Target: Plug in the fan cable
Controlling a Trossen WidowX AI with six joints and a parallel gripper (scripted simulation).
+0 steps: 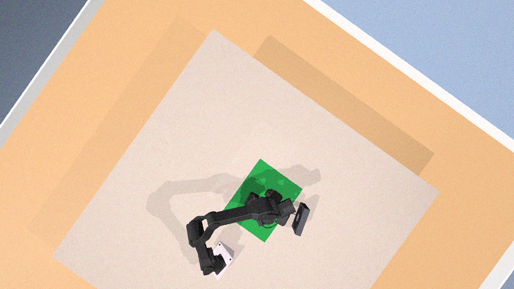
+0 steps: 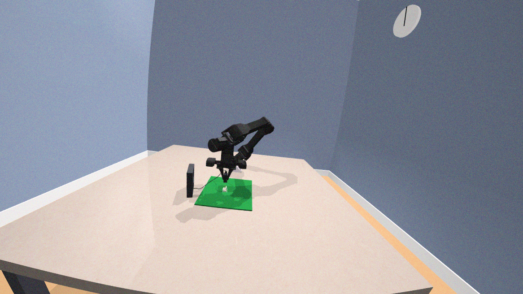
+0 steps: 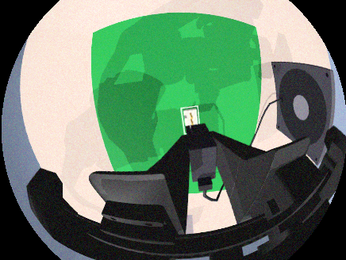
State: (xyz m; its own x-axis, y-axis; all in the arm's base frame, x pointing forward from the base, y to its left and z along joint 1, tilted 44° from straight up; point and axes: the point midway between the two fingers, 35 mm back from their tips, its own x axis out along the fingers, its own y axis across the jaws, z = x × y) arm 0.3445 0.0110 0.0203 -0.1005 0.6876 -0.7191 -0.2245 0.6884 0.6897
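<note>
Now: gripper tip 6 cm above the white four-pin header and 1 cm past it. Round my gripper tip: green board 8 cm below, 2 cm to the left, 1 cm behind; then dark plug 1 cm behind, 1 cm above; then black fan 14 cm to the right, 5 cm ahead, 1 cm below.
</note>
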